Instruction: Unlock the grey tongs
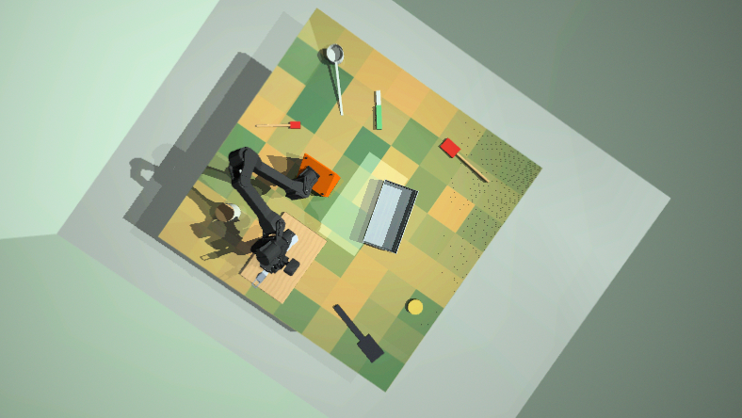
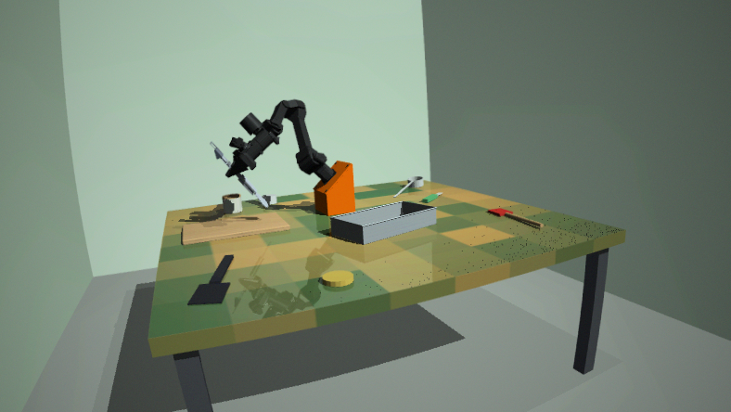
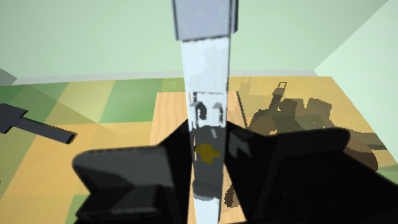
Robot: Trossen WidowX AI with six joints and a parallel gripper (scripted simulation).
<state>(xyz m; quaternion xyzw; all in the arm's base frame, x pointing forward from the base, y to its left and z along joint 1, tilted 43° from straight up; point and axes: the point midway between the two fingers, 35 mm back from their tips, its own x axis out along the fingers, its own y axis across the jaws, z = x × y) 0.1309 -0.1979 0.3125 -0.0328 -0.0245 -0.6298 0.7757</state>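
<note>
Now: the wooden board 180 mm below my gripper tip and 10 mm behind it. Round my gripper tip: tan-lidded jar (330 mm behind, 150 mm below, 10 mm to the right); black spatula (510 mm ahead, 180 mm below, 30 mm to the right); roasting tin (480 mm to the left, 230 mm ahead, 160 mm below).
</note>
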